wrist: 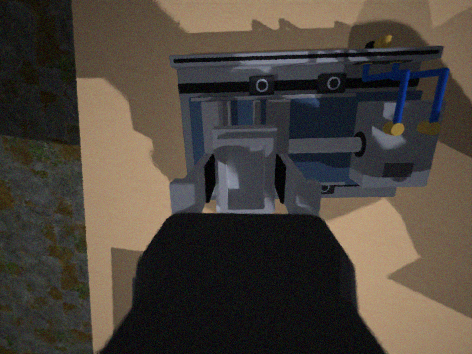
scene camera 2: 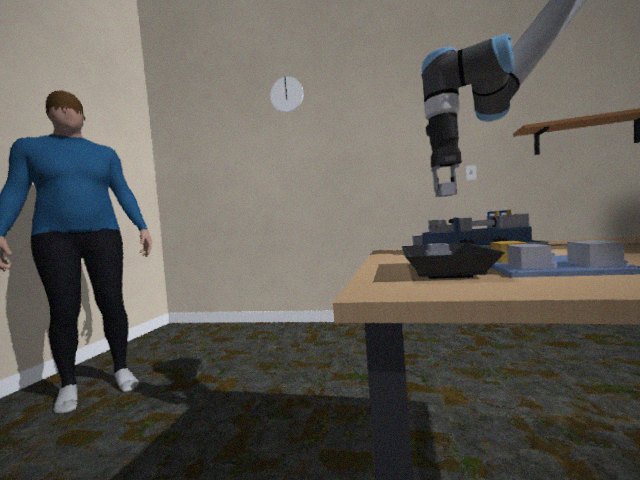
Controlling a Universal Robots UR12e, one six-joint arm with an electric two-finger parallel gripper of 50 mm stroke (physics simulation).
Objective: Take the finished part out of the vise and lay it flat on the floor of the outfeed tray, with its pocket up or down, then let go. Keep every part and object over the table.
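Places are measured from the arm's base along level axes (x left, y back, z up), in metres.
Where they show: gripper, between the fingertips: (wrist: 245, 169) (scene camera 2: 445, 189).
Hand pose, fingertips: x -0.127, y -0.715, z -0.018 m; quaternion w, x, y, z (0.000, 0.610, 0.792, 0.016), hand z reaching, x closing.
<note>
Each offset is from my fingertips to the top centre of the thing. "spot": to the spot under its first point.
The finished part {dx +0.002, dy +0.000, dz +0.017 m} (scene camera 2: 446, 189) (wrist: 245, 180) is a grey block with its pocket facing up. My gripper (scene camera 2: 445, 183) (wrist: 245, 169) is shut on it, a finger on each side, and holds it above the vise, apart from it. The vise {dx -0.018, dy +0.066, dz -0.084 m} (scene camera 2: 478, 237) (wrist: 320, 117) has a blue bed, grey jaws and a screw; its jaws stand apart in the wrist view. The outfeed tray (scene camera 2: 454, 262) is black with sloping walls and stands on the table in front of the vise in the scene view. The tray does not show in the wrist view.
A grey piece {dx +0.316, dy -0.033, dz -0.136 m} (scene camera 2: 437, 249) shows inside the tray. Right of the tray are a blue plate {spot: dx +0.448, dy +0.103, dz -0.176 m} (scene camera 2: 537, 272) with grey blocks {dx +0.398, dy +0.104, dz -0.139 m} (scene camera 2: 529, 256) {dx +0.388, dy +0.193, dz -0.139 m} (scene camera 2: 595, 253) and a yellow object {dx +0.309, dy +0.092, dz -0.139 m} (scene camera 2: 504, 251). Blue and yellow handles {spot: dx -0.082, dy +0.130, dz -0.073 m} (wrist: 404, 97) rise at the vise's right end. A person (scene camera 2: 77, 186) stands left of the table.
</note>
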